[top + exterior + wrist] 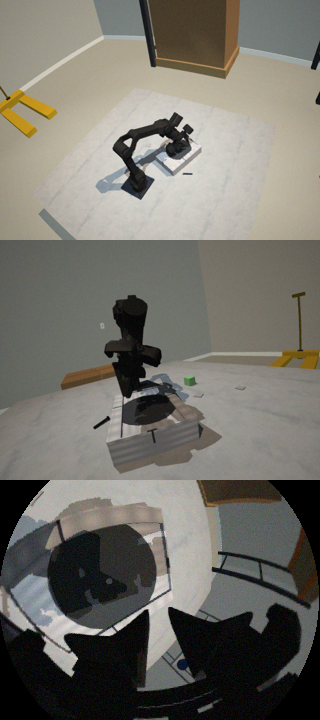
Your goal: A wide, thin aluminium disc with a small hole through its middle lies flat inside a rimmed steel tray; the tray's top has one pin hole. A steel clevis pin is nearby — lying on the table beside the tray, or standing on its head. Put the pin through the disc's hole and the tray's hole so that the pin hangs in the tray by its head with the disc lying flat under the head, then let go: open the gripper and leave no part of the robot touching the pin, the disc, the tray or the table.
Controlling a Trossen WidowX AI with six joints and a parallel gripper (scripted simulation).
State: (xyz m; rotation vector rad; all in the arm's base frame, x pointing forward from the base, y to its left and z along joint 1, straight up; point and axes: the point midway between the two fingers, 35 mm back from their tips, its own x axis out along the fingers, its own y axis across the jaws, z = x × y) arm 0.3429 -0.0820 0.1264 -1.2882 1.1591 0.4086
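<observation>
Right now the clevis pin is 12 cm behind my gripper tip, 10 cm below it and 8 cm to the right of it. Also, from my gripper tip: wide dark disc: 5 cm to the left, 5 cm below, 3 cm behind; then small green cube: 32 cm to the left, 20 cm behind, 9 cm below; then rimmed steel tray: 7 cm below, 5 cm to the left, 4 cm behind.
</observation>
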